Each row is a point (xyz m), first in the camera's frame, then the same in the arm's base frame.
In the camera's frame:
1: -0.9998 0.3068 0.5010
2: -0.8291 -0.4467 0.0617
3: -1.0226 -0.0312 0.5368
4: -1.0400 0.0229 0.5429
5: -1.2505 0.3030 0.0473
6: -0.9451 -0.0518 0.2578
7: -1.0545 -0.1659 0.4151
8: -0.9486 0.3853 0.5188
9: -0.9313 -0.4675 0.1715
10: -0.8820 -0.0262 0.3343
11: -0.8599 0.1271 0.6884
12: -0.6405 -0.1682 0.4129
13: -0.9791 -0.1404 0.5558
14: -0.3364 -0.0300 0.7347
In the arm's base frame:
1: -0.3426 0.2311 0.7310
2: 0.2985 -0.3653 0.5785
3: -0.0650 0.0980 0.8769
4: -0.1182 0.1189 0.8760
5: -0.5497 -0.2347 0.6369
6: -0.0573 -0.0912 0.6568
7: 0.0097 -0.0703 0.8685
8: -0.3787 0.3030 0.6798
9: 0.2826 -0.3363 0.7263
10: -0.0325 0.0080 0.6497
11: -0.0865 0.3594 0.8012
12: 0.2252 0.1153 0.5677
13: 0.0523 0.0839 0.8917
14: 0.3239 0.5634 0.4998

